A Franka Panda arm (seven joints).
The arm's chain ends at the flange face. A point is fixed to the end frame.
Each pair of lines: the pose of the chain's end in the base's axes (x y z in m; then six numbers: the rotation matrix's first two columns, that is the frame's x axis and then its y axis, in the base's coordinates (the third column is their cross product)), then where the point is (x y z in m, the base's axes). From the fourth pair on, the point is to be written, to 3 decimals.
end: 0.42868 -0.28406 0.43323 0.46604 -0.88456 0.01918 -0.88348 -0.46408 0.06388
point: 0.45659 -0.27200 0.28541
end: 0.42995 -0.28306 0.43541 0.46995 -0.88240 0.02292 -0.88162 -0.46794 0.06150
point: 0.45838 -0.27119 0.28767
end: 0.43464 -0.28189 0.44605 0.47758 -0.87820 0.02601 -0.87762 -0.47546 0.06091
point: 0.46326 -0.27013 0.29834
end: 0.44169 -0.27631 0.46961 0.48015 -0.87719 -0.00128 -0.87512 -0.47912 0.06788
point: 0.467 -0.261 0.322
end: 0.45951 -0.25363 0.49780 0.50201 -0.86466 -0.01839 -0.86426 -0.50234 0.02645
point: 0.489 -0.233 0.351
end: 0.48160 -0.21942 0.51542 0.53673 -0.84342 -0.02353 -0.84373 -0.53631 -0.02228
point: 0.516 -0.193 0.371
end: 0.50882 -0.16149 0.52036 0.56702 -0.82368 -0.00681 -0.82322 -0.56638 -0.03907
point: 0.545 -0.135 0.376
